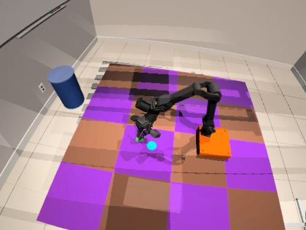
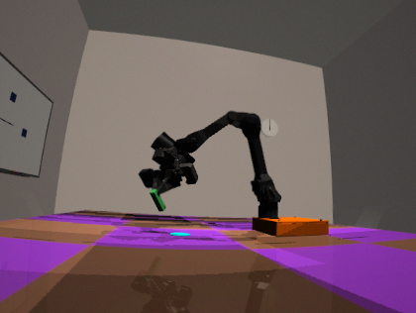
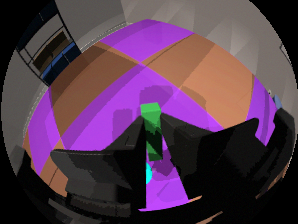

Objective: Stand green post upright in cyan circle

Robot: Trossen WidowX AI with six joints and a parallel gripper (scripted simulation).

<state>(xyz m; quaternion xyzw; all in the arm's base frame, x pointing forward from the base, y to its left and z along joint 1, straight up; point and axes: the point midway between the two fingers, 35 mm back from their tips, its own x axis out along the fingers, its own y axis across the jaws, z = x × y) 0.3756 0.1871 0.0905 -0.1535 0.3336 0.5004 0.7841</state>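
Right now the cyan circle is 7 cm behind my gripper tip, 4 cm to the right of it and 11 cm below it. The rest, counted from my gripper tip: green post (1 cm behind, 1 cm to the right, 2 cm below).
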